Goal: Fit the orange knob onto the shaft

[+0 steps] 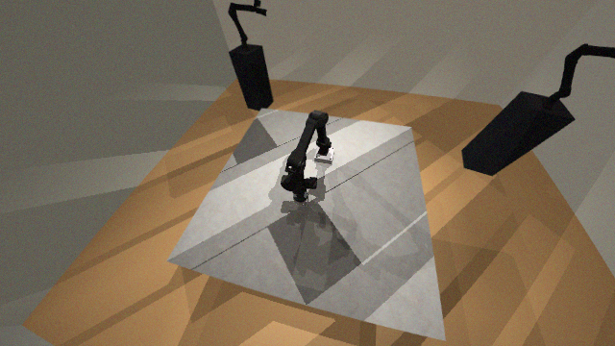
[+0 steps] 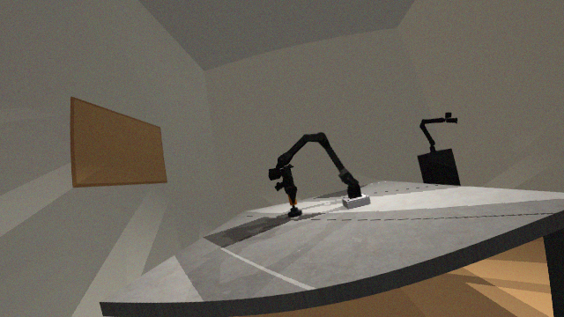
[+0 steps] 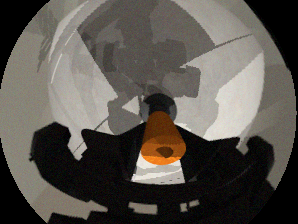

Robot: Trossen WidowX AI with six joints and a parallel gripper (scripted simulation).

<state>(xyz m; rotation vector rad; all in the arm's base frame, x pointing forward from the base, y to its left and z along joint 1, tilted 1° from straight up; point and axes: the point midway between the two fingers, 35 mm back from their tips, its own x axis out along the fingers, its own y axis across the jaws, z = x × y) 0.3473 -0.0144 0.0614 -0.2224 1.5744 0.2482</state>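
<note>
My gripper tip is 40 mm above the dark round pedestal. The rest, counted from my gripper tip: orange knob: 20 mm above.
</note>
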